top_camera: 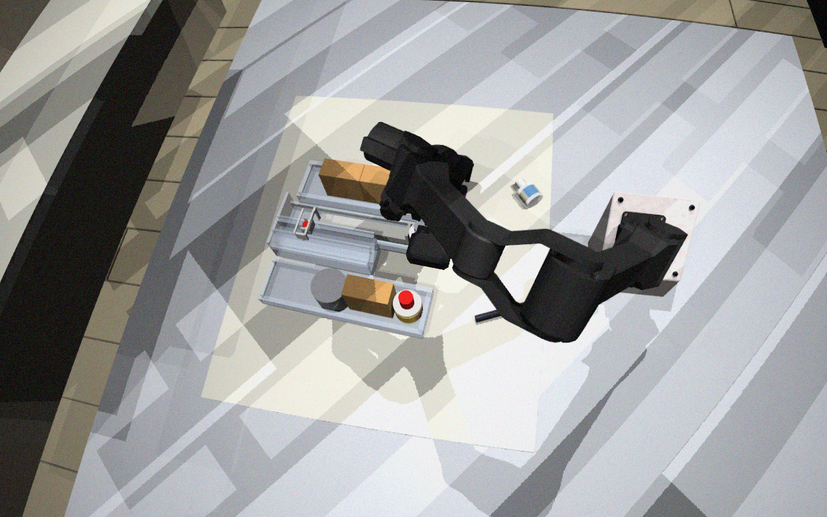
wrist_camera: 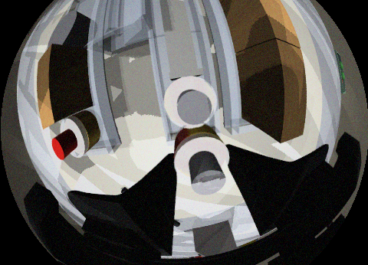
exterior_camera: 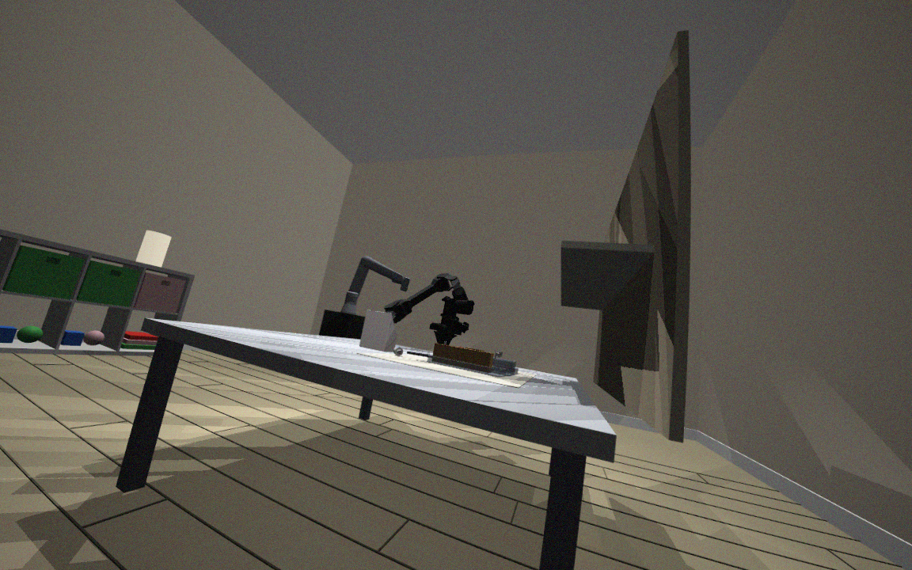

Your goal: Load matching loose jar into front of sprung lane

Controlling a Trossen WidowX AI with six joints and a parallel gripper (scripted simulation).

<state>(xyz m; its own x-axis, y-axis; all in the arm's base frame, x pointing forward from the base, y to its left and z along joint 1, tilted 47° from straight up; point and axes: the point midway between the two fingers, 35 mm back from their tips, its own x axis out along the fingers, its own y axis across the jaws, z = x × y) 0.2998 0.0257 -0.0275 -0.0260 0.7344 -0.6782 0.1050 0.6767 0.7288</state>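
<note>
The sprung lane is 17 cm ahead of my gripper tip, 3 cm below it and 1 cm to the left of it. The rest, counted from my gripper tip: red mark: 23 cm ahead, 2 cm to the left, 2 cm above; then dark rod: 13 cm behind, 10 cm to the left, 4 cm below.
</note>
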